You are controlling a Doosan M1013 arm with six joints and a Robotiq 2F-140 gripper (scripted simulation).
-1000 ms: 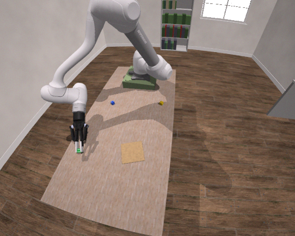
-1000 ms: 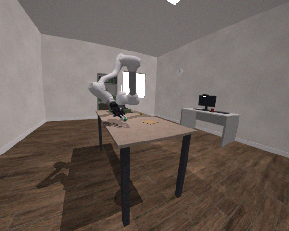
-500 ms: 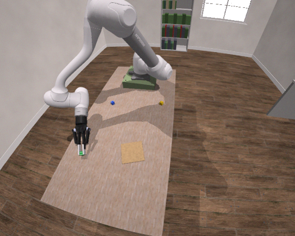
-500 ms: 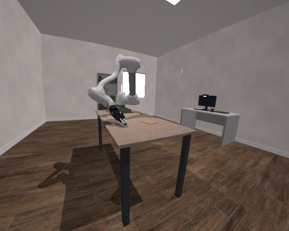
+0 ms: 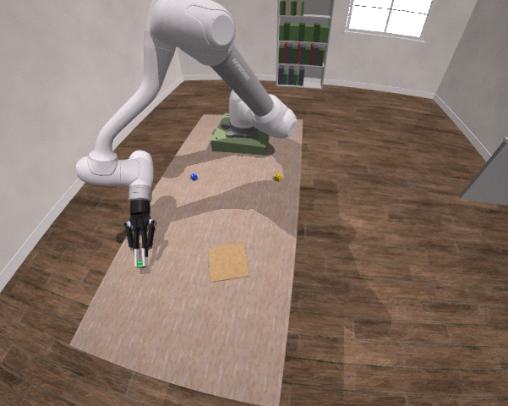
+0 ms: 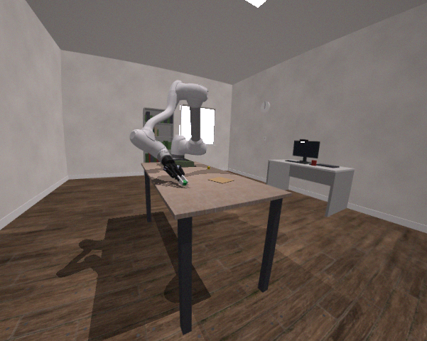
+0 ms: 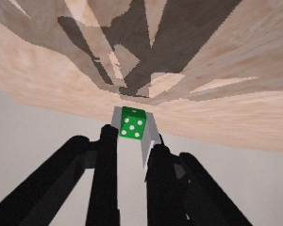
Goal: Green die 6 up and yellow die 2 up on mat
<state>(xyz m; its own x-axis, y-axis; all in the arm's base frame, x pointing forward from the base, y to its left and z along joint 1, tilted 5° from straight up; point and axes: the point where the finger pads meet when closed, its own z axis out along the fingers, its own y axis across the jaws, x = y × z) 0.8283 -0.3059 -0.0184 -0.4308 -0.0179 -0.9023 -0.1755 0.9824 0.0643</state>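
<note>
Right now the green die is 20 mm ahead of my hand and 10 mm below it. Also, from my hand: tan mat 30 mm behind, 320 mm to the left, 40 mm below; blue die 470 mm behind, 90 mm to the left, 30 mm below; yellow die 480 mm behind, 510 mm to the left, 30 mm below.
</note>
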